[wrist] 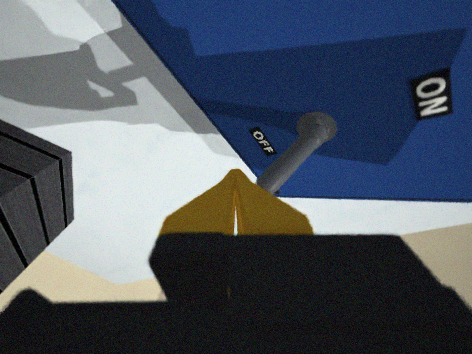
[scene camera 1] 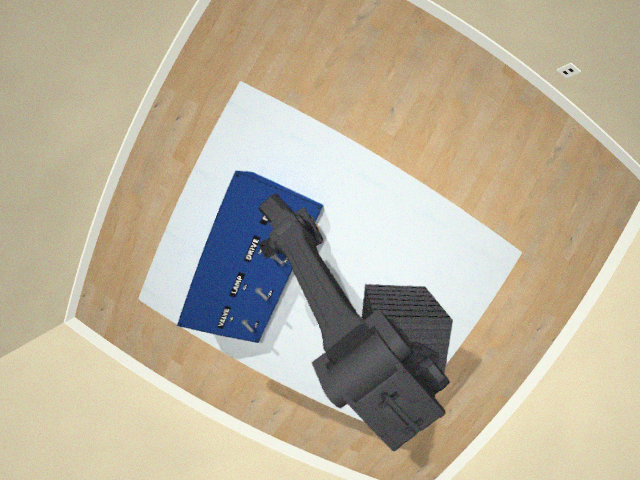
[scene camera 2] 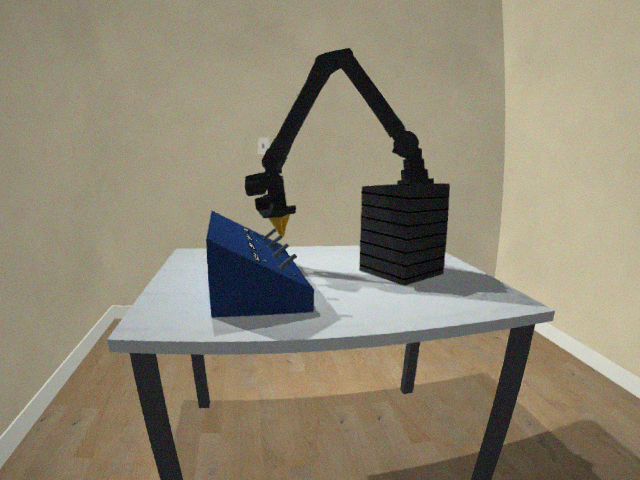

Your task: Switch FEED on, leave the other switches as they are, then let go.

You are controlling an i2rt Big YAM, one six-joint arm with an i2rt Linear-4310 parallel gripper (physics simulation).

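Frame: origin at the arm's base, x ahead, y left, z up, level; centimetres.
Seen in the pictures: gripper, between the fingertips: (wrist: 235,176) (scene camera 2: 282,237); arm's base, origin of its link: (scene camera 1: 414,365) (scene camera 2: 415,184).
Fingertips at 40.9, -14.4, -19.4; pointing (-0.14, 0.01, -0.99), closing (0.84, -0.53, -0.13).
Pixels of each thing's top centre, then the offset from my fingertips to it, as dx, dy, dz. Level surfaces: height alone.
- FEED lever, centre of its top: (wrist: 294,181) +4.1, +0.4, +3.1
- DRIVE lever, centre of its top: (scene camera 1: 277,261) +3.1, +12.4, +3.1
- LAMP lever, centre of its top: (scene camera 1: 261,297) +2.1, +24.4, +3.1
- VALVE lever, centre of its top: (scene camera 1: 247,329) +1.2, +36.3, +3.1
- white table, height of its surface: dz -10.0
The blue switch panel (scene camera 1: 217,258) (scene camera 2: 258,286) (wrist: 300,30) has a sloped face. In the wrist view the FEED lever (wrist: 295,155) leans toward its OFF label (wrist: 262,141); its ON label (wrist: 432,94) is on the other side of the pivot. My gripper (scene camera 2: 282,235) (wrist: 235,176) is shut and empty, its yellow tips beside the lever's free end; touch cannot be told. In scene camera 1 the arm hides the FEED lever and most of its label (scene camera 1: 264,219). The DRIVE lever (scene camera 1: 279,259), LAMP lever (scene camera 1: 262,293) and VALVE lever (scene camera 1: 248,325) lean alike.
The white table (scene camera 1: 413,222) (scene camera 2: 170,330) carries the panel and the dark ribbed pedestal (scene camera 1: 429,320) (scene camera 2: 403,232) (wrist: 35,200) of the arm. The other levers stand in a row on the near side of FEED in scene camera 2.
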